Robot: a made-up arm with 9 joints. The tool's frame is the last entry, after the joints. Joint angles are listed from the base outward.
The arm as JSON. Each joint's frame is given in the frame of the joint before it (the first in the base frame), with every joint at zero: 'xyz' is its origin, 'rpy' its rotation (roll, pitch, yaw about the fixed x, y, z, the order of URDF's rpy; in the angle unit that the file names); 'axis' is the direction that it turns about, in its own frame. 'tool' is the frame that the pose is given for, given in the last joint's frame.
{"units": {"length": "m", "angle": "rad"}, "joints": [
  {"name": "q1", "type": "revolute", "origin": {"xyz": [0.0, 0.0, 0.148], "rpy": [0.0, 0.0, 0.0]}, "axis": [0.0, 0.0, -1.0]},
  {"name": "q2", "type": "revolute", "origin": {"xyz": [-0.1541, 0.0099, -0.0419], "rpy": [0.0, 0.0, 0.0]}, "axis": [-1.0, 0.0, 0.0]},
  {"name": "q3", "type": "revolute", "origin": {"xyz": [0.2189, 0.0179, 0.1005], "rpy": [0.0, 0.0, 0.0]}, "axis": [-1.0, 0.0, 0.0]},
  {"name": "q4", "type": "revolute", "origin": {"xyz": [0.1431, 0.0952, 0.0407], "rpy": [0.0, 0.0, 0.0]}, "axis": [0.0, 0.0, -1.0]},
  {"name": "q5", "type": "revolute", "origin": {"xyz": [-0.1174, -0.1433, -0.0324], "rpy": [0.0, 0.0, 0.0]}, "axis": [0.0, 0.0, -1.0]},
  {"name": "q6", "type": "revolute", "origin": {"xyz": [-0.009, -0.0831, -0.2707], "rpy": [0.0, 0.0, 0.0]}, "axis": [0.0, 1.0, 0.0]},
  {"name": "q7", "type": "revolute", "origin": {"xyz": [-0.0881, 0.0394, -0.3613], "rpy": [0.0, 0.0, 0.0]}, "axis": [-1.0, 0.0, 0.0]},
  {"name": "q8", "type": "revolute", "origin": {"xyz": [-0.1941, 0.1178, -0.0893], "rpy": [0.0, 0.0, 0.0]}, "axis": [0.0, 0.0, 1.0]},
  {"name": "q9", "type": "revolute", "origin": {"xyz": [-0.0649, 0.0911, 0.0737], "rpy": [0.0, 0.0, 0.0]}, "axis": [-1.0, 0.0, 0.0]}
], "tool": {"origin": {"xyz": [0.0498, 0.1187, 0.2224], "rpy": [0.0, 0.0, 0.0]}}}
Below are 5 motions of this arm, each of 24 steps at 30 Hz.
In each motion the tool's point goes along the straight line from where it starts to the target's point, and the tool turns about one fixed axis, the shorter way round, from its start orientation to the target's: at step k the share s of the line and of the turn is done. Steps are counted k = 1, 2, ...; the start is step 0. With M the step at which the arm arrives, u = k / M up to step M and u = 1 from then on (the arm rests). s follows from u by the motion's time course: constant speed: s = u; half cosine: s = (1 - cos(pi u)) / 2; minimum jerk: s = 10 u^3 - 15 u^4 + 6 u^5.
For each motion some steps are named. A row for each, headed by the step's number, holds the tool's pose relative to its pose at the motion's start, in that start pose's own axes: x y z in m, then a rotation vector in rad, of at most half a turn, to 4 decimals.
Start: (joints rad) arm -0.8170 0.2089 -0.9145 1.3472 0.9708 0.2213 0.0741 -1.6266 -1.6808
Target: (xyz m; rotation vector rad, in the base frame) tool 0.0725 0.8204 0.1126 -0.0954 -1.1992 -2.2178
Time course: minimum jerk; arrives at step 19
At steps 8, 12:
8: -0.0901 0.0389 0.0110 0.0485 0.1237 0.0063
12: -0.1870 0.0807 0.0228 0.1006 0.2567 0.0131

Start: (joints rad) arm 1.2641 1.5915 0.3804 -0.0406 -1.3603 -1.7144 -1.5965 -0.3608 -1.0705
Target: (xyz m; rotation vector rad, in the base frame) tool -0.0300 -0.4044 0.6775 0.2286 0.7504 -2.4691
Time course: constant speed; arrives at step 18
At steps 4, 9, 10, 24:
4: -0.0186 0.0865 -0.1191 -0.0413 -0.4114 -0.2622
9: -0.0419 0.1946 -0.2679 -0.0930 -0.9258 -0.5899
10: -0.0465 0.2162 -0.2976 -0.1033 -1.0286 -0.6554
24: -0.0837 0.3892 -0.5358 -0.1860 -1.8515 -1.1798

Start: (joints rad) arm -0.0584 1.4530 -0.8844 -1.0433 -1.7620 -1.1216 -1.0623 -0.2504 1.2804
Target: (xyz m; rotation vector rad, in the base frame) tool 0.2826 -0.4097 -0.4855 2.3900 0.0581 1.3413
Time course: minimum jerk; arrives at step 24
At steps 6, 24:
6: -0.0183 -0.0139 -0.0323 0.0394 -0.1386 0.0178
24: -0.1764 -0.1340 -0.3116 0.3808 -1.3390 0.1721

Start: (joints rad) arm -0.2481 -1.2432 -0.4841 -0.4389 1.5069 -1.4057 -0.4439 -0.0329 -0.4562
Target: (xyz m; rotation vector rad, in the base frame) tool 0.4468 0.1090 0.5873 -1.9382 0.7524 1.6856
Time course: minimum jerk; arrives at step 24
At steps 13, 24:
13: 0.2008 0.3284 -0.0788 0.6371 -0.2630 -0.6309
24: 0.3475 0.5684 -0.1365 1.1027 -0.4552 -1.0919

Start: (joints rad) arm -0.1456 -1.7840 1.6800 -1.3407 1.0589 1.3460 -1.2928 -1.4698 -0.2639
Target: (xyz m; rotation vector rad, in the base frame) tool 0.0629 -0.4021 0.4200 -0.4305 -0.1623 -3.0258
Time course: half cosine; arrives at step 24
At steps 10, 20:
10: -0.0092 -0.2030 0.0144 0.5027 -0.0616 -0.3561
20: -0.0232 -0.5112 0.0364 1.2656 -0.1550 -0.8964

